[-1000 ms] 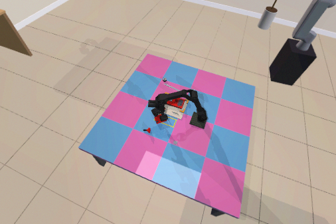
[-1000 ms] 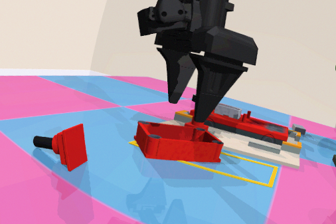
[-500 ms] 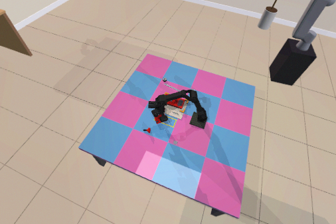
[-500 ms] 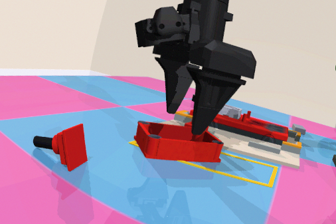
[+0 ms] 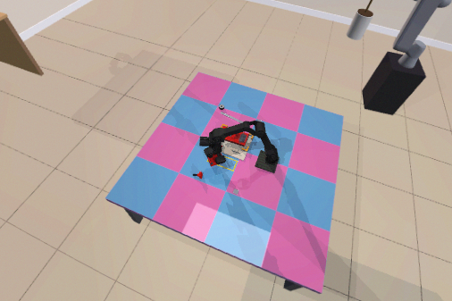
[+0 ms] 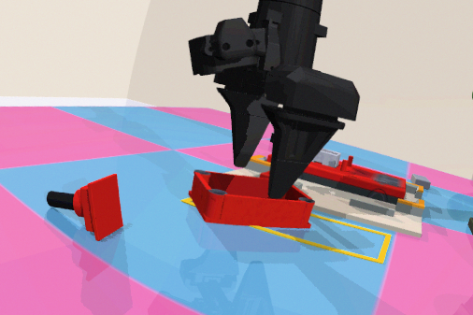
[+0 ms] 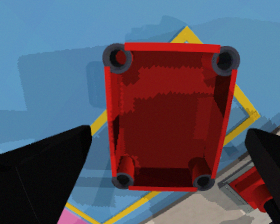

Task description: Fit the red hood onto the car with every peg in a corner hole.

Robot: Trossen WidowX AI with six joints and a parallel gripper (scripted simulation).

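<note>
Now: gripper tip 2 cm above the red hood. The rest, counted from my gripper tip: grey jig (7 cm behind, 19 cm to the right, 2 cm below); then grey engine block (3 cm behind, 22 cm to the right, 1 cm below).
</note>
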